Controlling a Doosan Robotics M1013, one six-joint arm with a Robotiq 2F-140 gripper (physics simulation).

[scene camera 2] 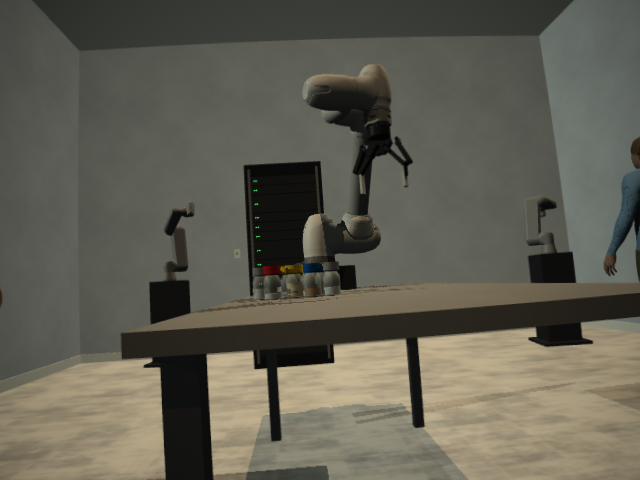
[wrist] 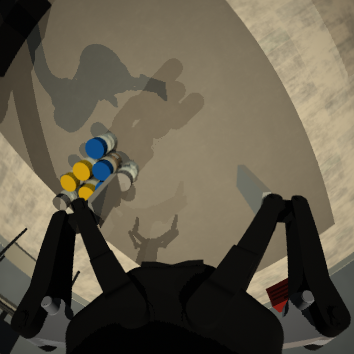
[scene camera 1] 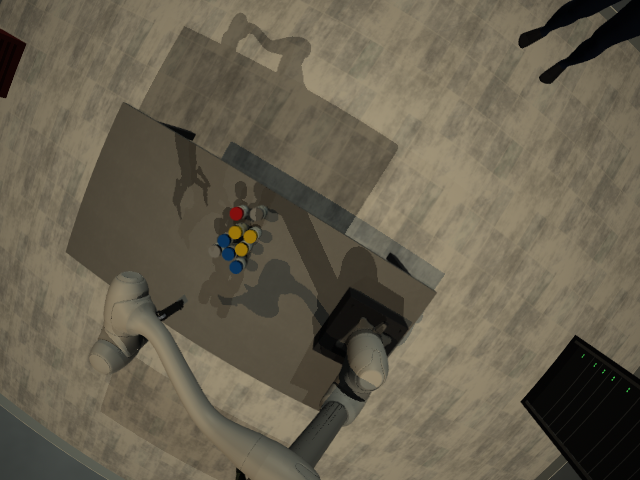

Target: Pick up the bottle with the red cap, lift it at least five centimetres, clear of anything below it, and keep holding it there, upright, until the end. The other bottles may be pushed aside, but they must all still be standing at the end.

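Places are measured from the arm's base along level axes (x right, y up, z back), in centimetres.
Pixels of known places: gripper, between the fingertips: (scene camera 2: 383, 190) (wrist: 176, 179) (scene camera 1: 170, 304); arm's base, origin of its link: (scene camera 1: 363, 341).
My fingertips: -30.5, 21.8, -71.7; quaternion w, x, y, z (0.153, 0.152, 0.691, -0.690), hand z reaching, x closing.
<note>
Ahead of a thing's pixels: the offset from my fingertips to its top centre, as dx, dy, dz.
The red-capped bottle @[+37.6, -22.0, -4.2] (scene camera 1: 236, 213) (scene camera 2: 271, 283) stands upright on the table (scene camera 1: 118, 206) (scene camera 2: 413, 321) (wrist: 225, 140), at one end of a tight bottle cluster. A grey-capped bottle @[+43.0, -22.0, +2.4] (scene camera 1: 258, 212) (wrist: 62, 201) stands beside it. Three yellow caps, including one yellow cap (scene camera 1: 235, 232) (wrist: 82, 170), three blue caps, including one blue cap @[+19.7, -22.0, +9.4] (scene camera 1: 235, 267) (wrist: 96, 148), and a white-capped bottle @[+19.0, -22.0, -1.8] (scene camera 1: 214, 251) (scene camera 2: 331, 279) make up the rest. My gripper (scene camera 2: 383, 181) (wrist: 176, 179) is open and empty, high above the table and away from the cluster. The red cap does not show in the wrist view, where the left finger covers part of the cluster.
The arm's black base (scene camera 1: 330, 330) stands at the table's right end in scene camera 1. A black server rack (scene camera 2: 318, 191) is behind the table. Two small arms stand on black pedestals, one pedestal (scene camera 2: 169, 299) left and one pedestal (scene camera 2: 552, 268) right. A person (scene camera 2: 628, 196) stands at the far right.
</note>
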